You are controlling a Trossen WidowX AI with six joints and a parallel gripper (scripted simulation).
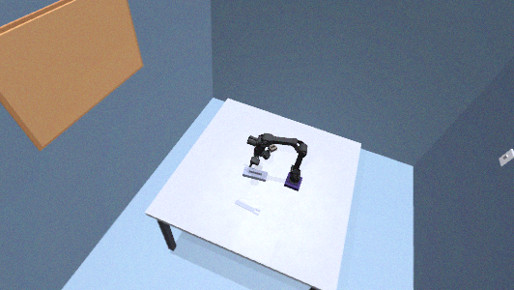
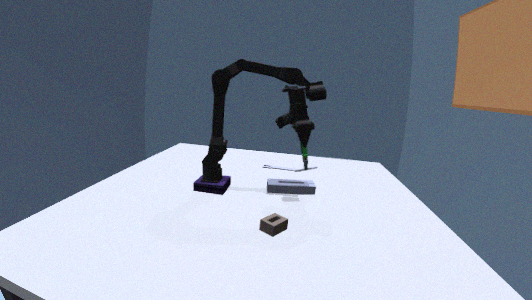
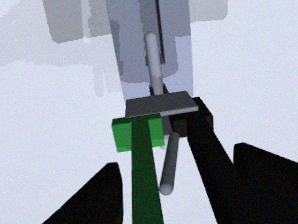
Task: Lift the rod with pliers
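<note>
Right now my gripper tip is 2 cm short of the pale rod, 1 cm to the right of it and 9 cm above it. From my gripper tip the other things lie so: grey channel block 3 cm behind, 16 cm below; then black handle 1 cm to the left; then thin grey lever right at my gripper tip.
</note>
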